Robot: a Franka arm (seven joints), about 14 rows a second.
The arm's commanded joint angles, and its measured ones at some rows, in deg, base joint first. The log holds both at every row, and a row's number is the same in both.
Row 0, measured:
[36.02, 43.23, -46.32, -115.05, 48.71, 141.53, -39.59]
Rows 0 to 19, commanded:
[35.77, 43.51, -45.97, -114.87, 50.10, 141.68, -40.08]
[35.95, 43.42, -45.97, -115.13, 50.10, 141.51, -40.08]
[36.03, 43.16, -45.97, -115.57, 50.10, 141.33, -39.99]
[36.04, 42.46, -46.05, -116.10, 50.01, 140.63, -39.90]
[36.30, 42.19, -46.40, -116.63, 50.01, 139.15, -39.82]
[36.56, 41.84, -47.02, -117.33, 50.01, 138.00, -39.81]
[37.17, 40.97, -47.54, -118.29, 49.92, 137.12, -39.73]
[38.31, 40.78, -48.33, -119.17, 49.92, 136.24, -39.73]
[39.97, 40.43, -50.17, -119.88, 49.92, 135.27, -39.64]
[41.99, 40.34, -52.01, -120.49, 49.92, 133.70, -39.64]
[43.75, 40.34, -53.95, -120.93, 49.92, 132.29, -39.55]
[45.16, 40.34, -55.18, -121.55, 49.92, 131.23, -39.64]
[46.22, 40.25, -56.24, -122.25, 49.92, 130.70, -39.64]
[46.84, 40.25, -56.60, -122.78, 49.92, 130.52, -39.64]
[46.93, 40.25, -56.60, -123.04, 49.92, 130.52, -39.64]
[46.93, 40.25, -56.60, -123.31, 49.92, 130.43, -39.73]
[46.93, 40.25, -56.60, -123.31, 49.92, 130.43, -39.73]
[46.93, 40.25, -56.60, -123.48, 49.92, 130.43, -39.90]
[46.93, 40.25, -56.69, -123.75, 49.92, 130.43, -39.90]
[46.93, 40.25, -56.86, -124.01, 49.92, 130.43, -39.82]
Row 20, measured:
[46.34, 42.05, -55.96, -122.42, 48.88, 130.86, -39.58]
